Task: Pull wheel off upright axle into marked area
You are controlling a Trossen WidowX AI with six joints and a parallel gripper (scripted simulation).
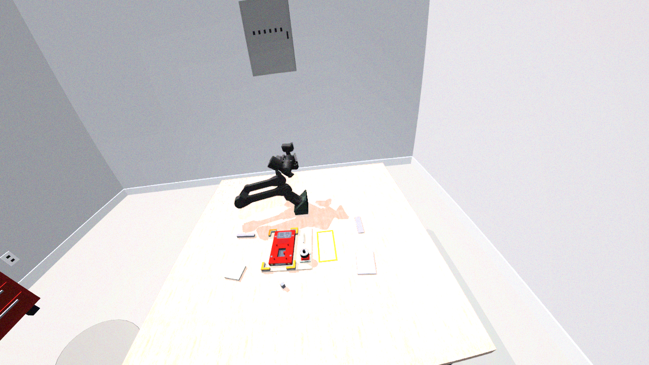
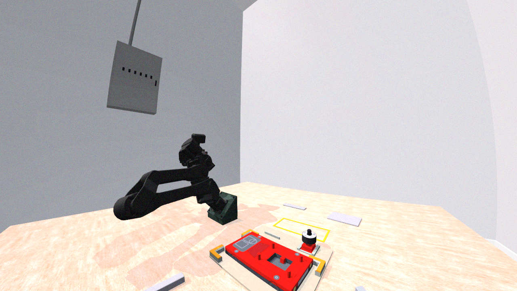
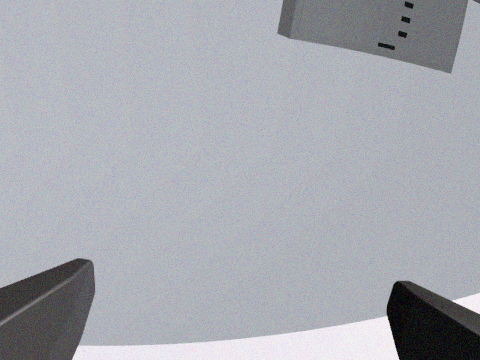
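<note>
The wheel lies 590 mm ahead of my gripper tip, 260 mm below it and 40 mm to the left of it. Also, from my gripper tip: black axle 600 mm ahead, 260 mm below, 30 mm to the left.
</note>
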